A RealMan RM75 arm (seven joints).
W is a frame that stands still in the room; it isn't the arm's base.
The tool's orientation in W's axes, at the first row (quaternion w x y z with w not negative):
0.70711 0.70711 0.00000 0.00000
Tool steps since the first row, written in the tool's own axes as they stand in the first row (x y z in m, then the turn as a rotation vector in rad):
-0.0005 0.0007 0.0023 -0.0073 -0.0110 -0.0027
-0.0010 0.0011 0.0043 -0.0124 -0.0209 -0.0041
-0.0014 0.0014 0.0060 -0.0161 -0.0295 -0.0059
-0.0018 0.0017 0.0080 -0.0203 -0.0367 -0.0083
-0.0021 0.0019 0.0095 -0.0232 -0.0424 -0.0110
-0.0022 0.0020 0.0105 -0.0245 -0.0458 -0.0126
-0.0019 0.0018 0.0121 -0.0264 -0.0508 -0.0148
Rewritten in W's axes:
-0.0005 -0.0023 0.0007 -0.0073 0.0027 -0.0110
-0.0010 -0.0043 0.0011 -0.0124 0.0041 -0.0209
-0.0014 -0.0060 0.0014 -0.0161 0.0059 -0.0295
-0.0018 -0.0080 0.0017 -0.0203 0.0083 -0.0367
-0.0021 -0.0095 0.0019 -0.0232 0.0110 -0.0424
-0.0022 -0.0105 0.0020 -0.0245 0.0126 -0.0458
-0.0019 -0.0121 0.0018 -0.0264 0.0148 -0.0508

